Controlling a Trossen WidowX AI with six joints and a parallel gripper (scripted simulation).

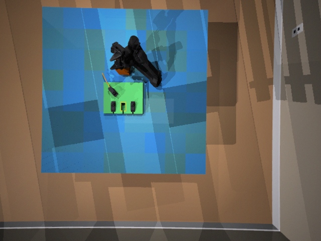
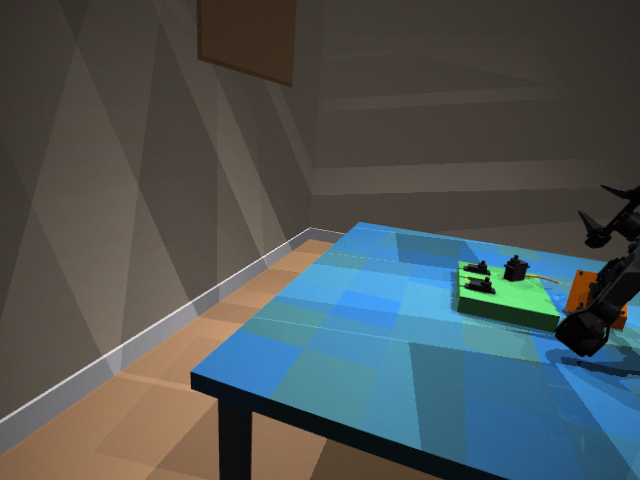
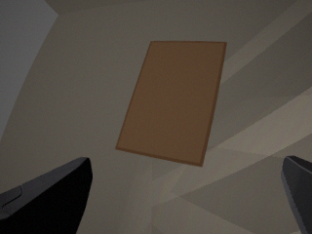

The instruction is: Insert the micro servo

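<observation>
Now: gripper tip 12 cm short of the green deck, 1 cm to the right of it and 30 cm above it.
</observation>
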